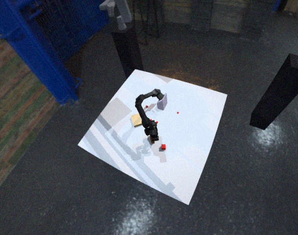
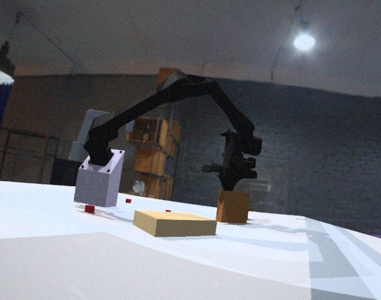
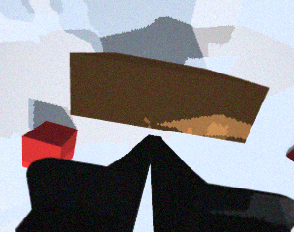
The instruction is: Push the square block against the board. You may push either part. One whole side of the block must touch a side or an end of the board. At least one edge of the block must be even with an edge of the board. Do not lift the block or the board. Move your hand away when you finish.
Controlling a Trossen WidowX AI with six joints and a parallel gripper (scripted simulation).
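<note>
Now: the orange square block 2 cm ahead of my gripper tip, 3 cm to the right of it and 3 cm below it. Also, from my gripper tip: tan board (11 cm behind, 29 cm to the right, 6 cm below).
</note>
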